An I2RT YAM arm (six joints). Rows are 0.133 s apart.
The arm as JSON. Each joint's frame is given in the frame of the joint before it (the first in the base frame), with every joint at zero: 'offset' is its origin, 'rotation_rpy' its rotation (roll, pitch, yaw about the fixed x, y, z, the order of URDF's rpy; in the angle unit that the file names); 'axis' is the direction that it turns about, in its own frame. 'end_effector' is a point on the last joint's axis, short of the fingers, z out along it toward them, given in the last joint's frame.
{
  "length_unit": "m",
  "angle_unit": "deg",
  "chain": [
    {
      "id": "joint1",
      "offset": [
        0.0,
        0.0,
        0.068
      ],
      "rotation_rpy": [
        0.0,
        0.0,
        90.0
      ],
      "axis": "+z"
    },
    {
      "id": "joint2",
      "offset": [
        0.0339,
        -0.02,
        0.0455
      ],
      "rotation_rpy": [
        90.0,
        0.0,
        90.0
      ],
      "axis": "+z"
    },
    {
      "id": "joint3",
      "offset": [
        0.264,
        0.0,
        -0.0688
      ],
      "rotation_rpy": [
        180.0,
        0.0,
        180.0
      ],
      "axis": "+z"
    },
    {
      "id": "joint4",
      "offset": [
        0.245,
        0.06,
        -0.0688
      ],
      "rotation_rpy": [
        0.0,
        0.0,
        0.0
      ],
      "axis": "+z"
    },
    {
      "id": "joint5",
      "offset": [
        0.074,
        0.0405,
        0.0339
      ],
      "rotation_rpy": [
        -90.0,
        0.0,
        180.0
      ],
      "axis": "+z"
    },
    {
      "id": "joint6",
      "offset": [
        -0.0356,
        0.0,
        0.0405
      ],
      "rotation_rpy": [
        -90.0,
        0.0,
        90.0
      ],
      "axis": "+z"
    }
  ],
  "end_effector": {
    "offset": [
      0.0,
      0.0,
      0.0
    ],
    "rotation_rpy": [
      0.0,
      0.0,
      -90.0
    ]
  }
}
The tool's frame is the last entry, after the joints.
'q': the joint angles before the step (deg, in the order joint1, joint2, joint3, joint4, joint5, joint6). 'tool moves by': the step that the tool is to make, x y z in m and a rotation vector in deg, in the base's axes. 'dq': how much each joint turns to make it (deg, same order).
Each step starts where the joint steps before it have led.
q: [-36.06 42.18 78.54 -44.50 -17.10 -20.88]
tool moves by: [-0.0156 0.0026 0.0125 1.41 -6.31 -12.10]
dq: [-0.03 -1.84 1.33 2.32 11.56 6.08]
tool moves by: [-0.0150 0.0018 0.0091 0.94 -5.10 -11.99]
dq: [0.04 -1.26 1.40 0.90 11.97 3.94]
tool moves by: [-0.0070 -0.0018 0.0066 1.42 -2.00 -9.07]
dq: [-0.05 0.66 2.14 -1.12 9.07 2.19]
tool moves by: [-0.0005 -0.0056 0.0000 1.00 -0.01 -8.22]
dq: [-0.01 0.83 0.27 -0.26 8.22 0.73]
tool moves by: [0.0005 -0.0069 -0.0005 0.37 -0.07 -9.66]
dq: [-0.02 0.91 -0.34 0.93 9.64 0.33]
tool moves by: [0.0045 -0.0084 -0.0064 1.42 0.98 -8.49]
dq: [0.04 1.05 -1.36 0.23 8.52 0.90]
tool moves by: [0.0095 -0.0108 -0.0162 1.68 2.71 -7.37]
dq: [0.06 0.65 -3.92 1.14 7.43 0.36]
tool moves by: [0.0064 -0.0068 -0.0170 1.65 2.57 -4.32]
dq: [-0.05 -0.02 -3.79 0.26 4.26 0.58]
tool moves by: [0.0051 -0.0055 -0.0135 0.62 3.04 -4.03]
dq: [0.02 0.01 -3.32 1.33 4.21 -1.01]
